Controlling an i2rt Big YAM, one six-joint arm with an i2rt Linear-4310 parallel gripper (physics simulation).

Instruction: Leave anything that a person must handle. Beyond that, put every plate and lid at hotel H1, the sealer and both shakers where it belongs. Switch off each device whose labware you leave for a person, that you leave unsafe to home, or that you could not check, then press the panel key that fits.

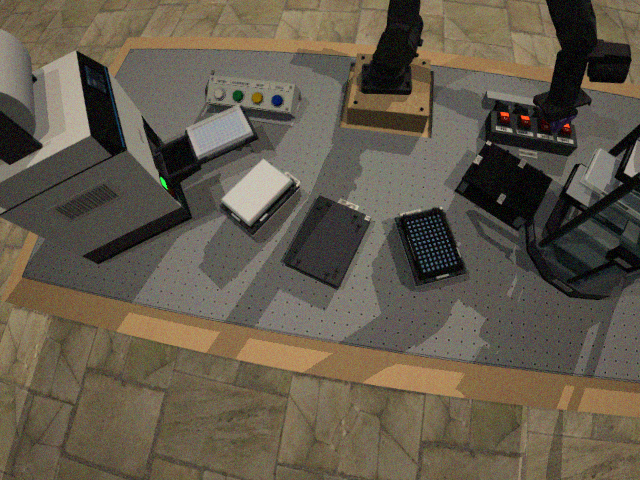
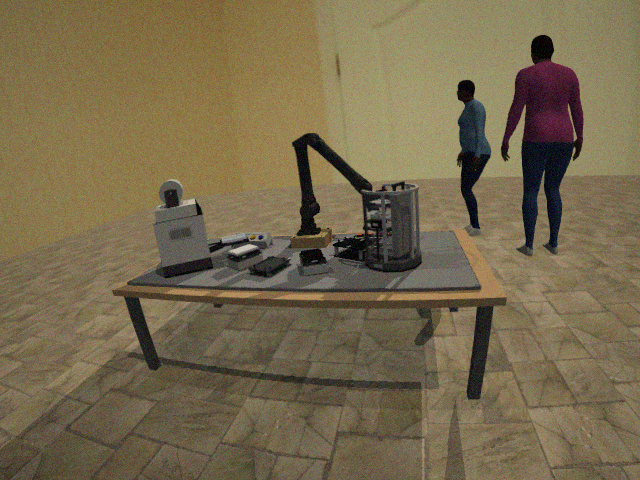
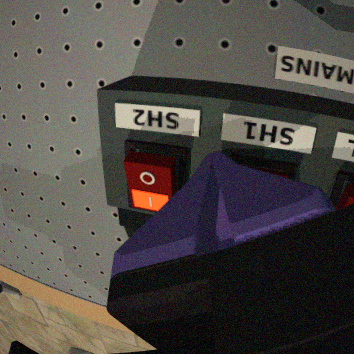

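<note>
My gripper is shut, with nothing between its purple fingers. Its tip is down on the mains switch box at the back right of the table, over the rocker labelled SH1, which it mostly hides. The SH2 rocker beside it is lit orange. A white plate lies on the sealer's tray. A white lid sits on a shaker. A black well plate sits on another station. The hotel stands at the right.
The key panel with white, green, yellow and blue keys is at the back left. A dark flat station and a black device lie mid-table. The arm's wooden base is at the back. Two people walk behind the table.
</note>
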